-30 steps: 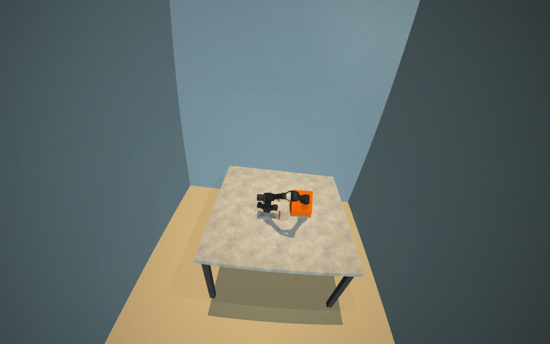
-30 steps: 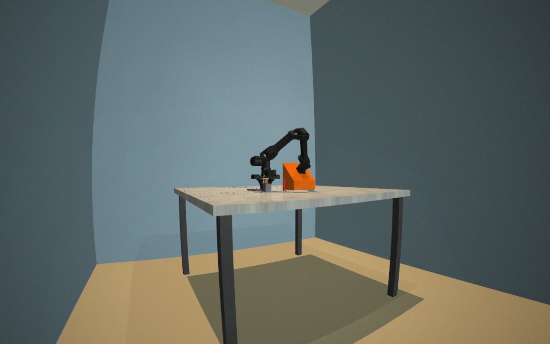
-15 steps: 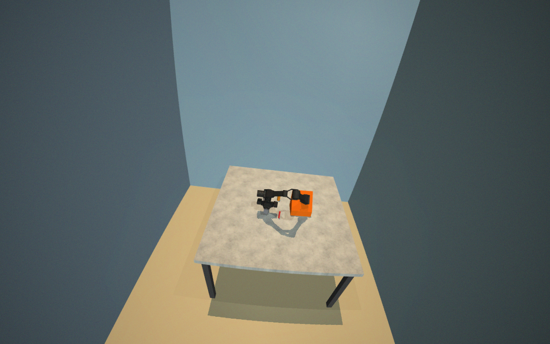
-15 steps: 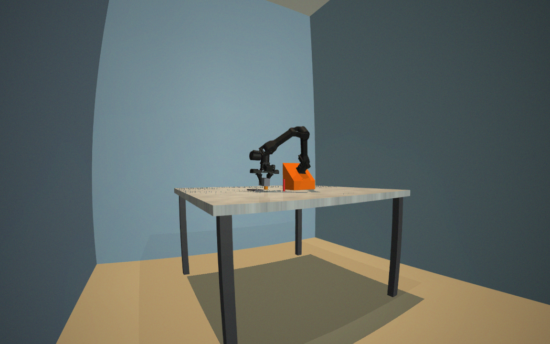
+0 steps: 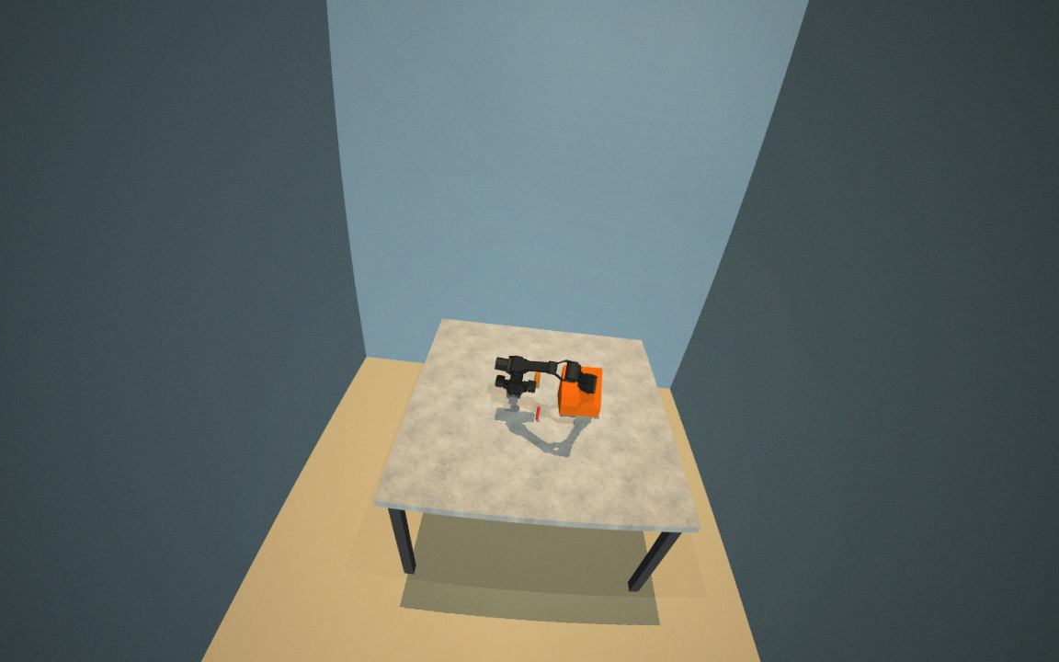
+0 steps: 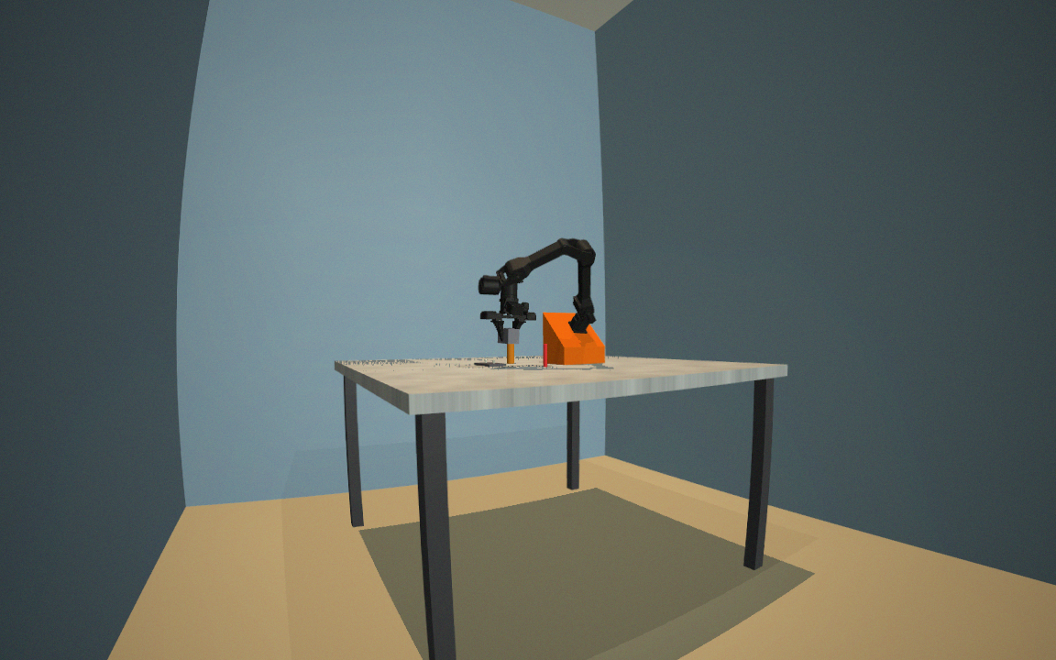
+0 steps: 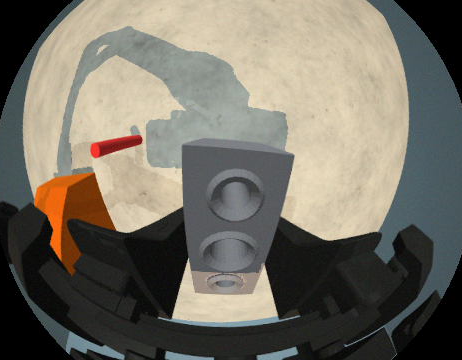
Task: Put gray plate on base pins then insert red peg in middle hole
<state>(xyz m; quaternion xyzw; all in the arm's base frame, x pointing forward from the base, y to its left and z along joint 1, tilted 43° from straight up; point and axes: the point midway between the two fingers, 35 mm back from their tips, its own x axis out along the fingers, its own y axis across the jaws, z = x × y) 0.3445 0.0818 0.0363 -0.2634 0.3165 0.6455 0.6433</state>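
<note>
Right now my gripper tip is 120 mm past the red peg, 50 mm to the right of it and 50 mm above it. The rest, counted from my gripper tip: gray plate: 30 mm above; then orange peg: 200 mm to the right, 110 mm behind, 50 mm below.
</note>
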